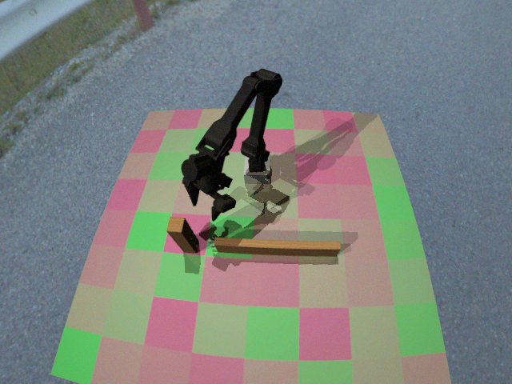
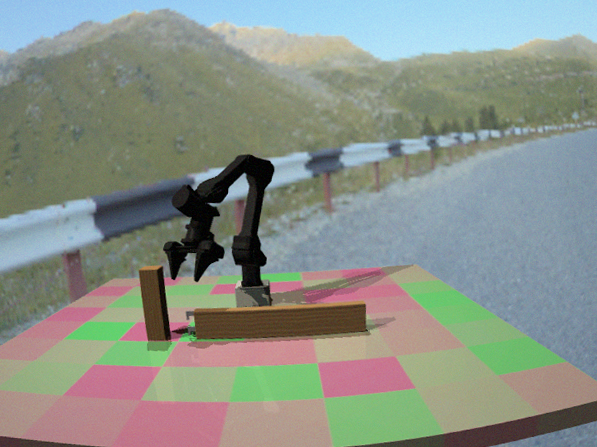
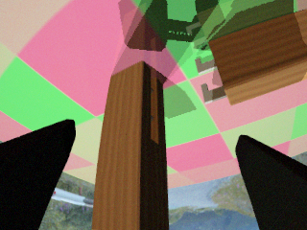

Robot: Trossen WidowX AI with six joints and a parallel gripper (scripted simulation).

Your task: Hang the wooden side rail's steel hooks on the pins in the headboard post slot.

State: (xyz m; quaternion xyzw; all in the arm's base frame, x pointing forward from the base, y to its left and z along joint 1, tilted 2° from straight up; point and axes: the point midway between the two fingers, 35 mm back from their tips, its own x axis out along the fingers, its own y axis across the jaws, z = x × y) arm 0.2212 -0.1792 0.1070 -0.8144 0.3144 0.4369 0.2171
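Now: the headboard post 60 mm ahead of my gripper tip, 70 mm to the right of it and 50 mm below it.
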